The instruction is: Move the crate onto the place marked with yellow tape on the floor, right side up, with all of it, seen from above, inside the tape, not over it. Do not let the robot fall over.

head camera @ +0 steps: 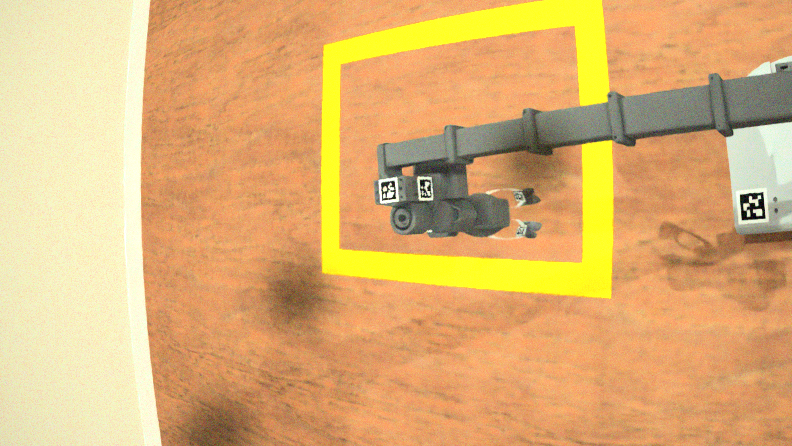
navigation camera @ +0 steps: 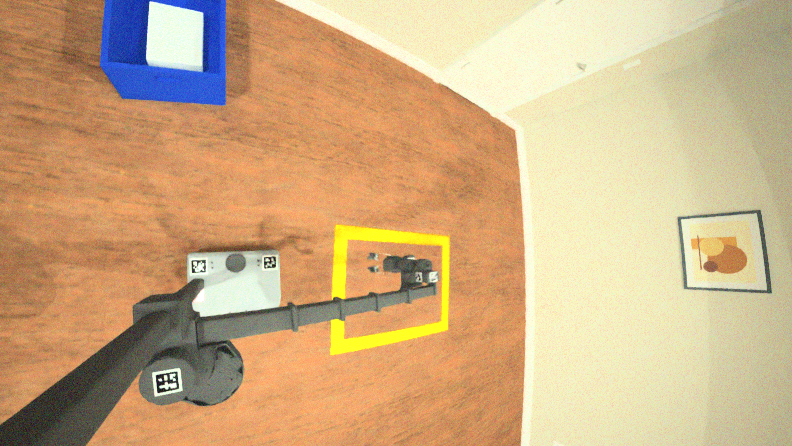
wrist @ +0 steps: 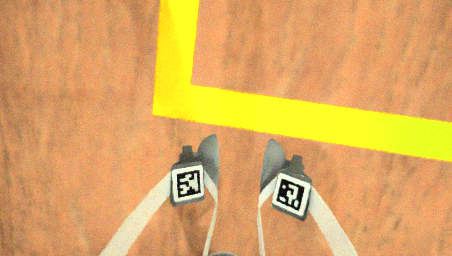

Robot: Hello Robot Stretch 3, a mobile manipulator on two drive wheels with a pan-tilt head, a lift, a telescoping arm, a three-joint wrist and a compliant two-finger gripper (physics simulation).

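Pixels of known places: gripper, between the fingertips: (head camera: 535,213) (navigation camera: 369,262); robot's base, origin of its link: (navigation camera: 235,262).
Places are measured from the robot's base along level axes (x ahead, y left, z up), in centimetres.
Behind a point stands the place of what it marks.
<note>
The crate (navigation camera: 171,87) @(x 70.9, y 27.4, z 12.3 cm), a blue open-topped box, stands upright on the floor at the top left of the navigation view, with a white block (navigation camera: 174,36) @(x 99.3, y 31.0, z 7.1 cm) inside it. The crate does not show in the head or wrist views. The yellow tape (head camera: 460,271) @(x 9.7, y -89.3, z 0.0 cm) (navigation camera: 339,277) @(x -11.4, y -50.2, z 0.1 cm) (wrist: 300,117) forms a rectangle on the floor, well away from the crate. My gripper (head camera: 530,213) @(x -2.2, y -51.8, z 31.1 cm) (navigation camera: 373,262) @(x -2.2, y -51.8, z 31.1 cm) (wrist: 241,155) @(x -2.2, y -51.8, z 31.1 cm) is open, with a gap between its fingers and nothing in it. In the head view it appears over the taped area, its fingers pointing back towards the base side.
My arm (head camera: 576,119) @(x -10.9, y -27.9, z 66.8 cm) (navigation camera: 315,315) @(x -10.6, y -16.2, z 67.0 cm) extends across one side of the tape. My white base (head camera: 759,166) @(x -7.2, y -10.9, z 16.0 cm) (navigation camera: 238,293) @(x -11.5, y -0.5, z 16.0 cm) stands beside the tape, on the side away from the wall. A white skirting board (head camera: 134,221) @(x -16.0, y -262.1, z 3.7 cm) (navigation camera: 528,277) @(x -39.4, y -260.4, z 3.4 cm) runs along the wall beyond the tape. A framed picture (navigation camera: 723,257) @(x -19.3, y -260.9, z 154.1 cm) hangs there.
</note>
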